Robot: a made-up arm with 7 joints. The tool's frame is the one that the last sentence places.
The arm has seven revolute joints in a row. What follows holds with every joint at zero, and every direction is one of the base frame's. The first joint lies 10 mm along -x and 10 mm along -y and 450 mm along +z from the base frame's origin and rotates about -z. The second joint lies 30 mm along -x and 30 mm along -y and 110 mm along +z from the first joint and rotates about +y. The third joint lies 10 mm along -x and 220 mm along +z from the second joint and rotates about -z. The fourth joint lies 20 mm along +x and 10 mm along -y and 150 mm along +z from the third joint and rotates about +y. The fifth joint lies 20 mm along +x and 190 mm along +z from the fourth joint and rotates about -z. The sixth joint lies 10 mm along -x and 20 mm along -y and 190 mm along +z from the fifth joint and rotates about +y. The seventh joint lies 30 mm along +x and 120 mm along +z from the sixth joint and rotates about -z. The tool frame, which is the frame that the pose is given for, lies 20 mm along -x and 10 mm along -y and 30 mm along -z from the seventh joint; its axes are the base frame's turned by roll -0.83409, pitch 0.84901 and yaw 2.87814 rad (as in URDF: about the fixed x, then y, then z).
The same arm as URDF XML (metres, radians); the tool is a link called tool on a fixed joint. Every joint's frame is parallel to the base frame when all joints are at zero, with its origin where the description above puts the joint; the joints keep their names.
<robot name="arm">
<joint name="joint 1" type="continuous"><parent link="base_link"/><child link="link1"/><origin xyz="-0.01 -0.01 0.45" rpy="0 0 0"/><axis xyz="0 0 -1"/></joint>
<joint name="joint 2" type="continuous"><parent link="link1"/><child link="link2"/><origin xyz="-0.03 -0.03 0.11" rpy="0 0 0"/><axis xyz="0 1 0"/></joint>
<joint name="joint 3" type="continuous"><parent link="link2"/><child link="link3"/><origin xyz="-0.01 0 0.22" rpy="0 0 0"/><axis xyz="0 0 -1"/></joint>
<joint name="joint 4" type="continuous"><parent link="link3"/><child link="link4"/><origin xyz="0.02 -0.01 0.15" rpy="0 0 0"/><axis xyz="0 1 0"/></joint>
<joint name="joint 5" type="continuous"><parent link="link4"/><child link="link5"/><origin xyz="0.02 0 0.19" rpy="0 0 0"/><axis xyz="0 0 -1"/></joint>
<joint name="joint 6" type="continuous"><parent link="link5"/><child link="link6"/><origin xyz="-0.01 -0.02 0.19" rpy="0 0 0"/><axis xyz="0 1 0"/></joint>
<joint name="joint 7" type="continuous"><parent link="link6"/><child link="link7"/><origin xyz="0.03 0 0.12" rpy="0 0 0"/><axis xyz="0 0 -1"/></joint>
<joint name="tool_joint" type="fixed"><parent link="link7"/><child link="tool"/><origin xyz="-0.02 -0.01 -0.03" rpy="-0.8341 0.849 2.8781"/></joint>
<link name="base_link"/>
<link name="link1"/>
<link name="link2"/>
<link name="link3"/>
<link name="link4"/>
<link name="link5"/>
<link name="link6"/>
<link name="link7"/>
<link name="tool"/>
</robot>

